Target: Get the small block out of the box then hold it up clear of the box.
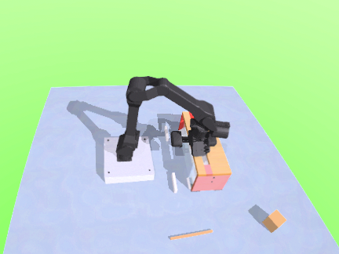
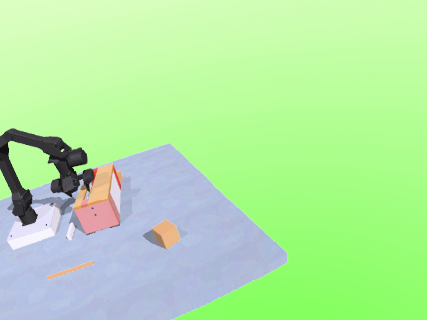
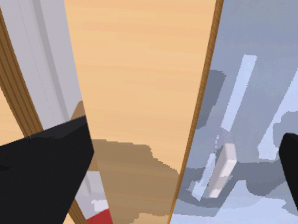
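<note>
Now: gripper tip 4 cm short of the box, 3 cm to the right of it and 5 cm above it. Also, from my gripper tip: thin orange stick (6 cm behind, 35 cm to the right, 11 cm below); orange block (5 cm ahead, 3 cm to the left, 2 cm below).
</note>
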